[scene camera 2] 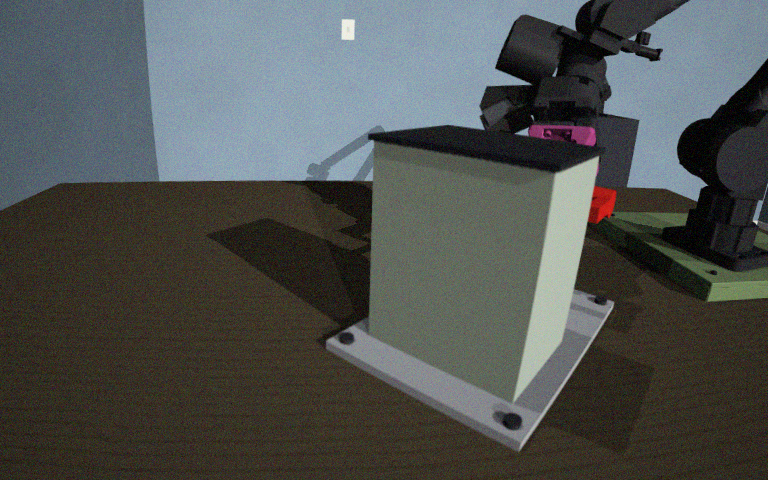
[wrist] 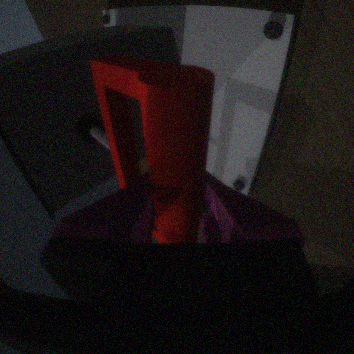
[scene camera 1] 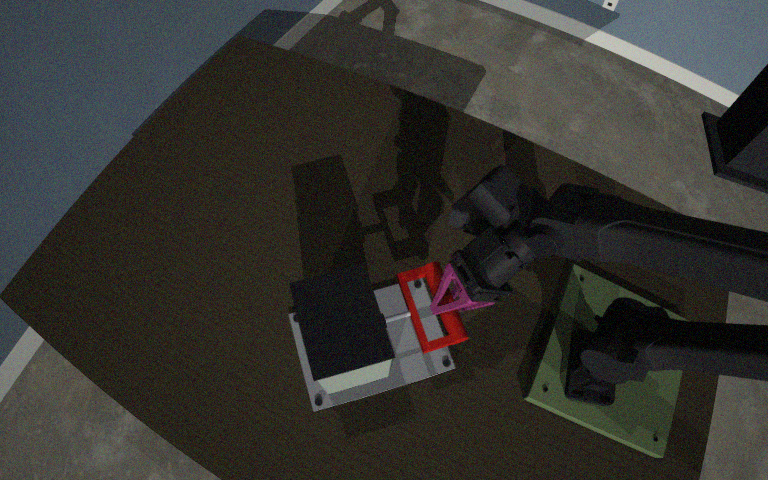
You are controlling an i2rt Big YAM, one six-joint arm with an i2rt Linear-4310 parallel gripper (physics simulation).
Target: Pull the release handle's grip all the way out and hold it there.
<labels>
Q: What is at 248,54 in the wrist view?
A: A grey base plate.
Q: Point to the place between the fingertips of my gripper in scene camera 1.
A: At 437,311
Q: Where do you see a red release handle grip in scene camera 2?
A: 603,199
</labels>
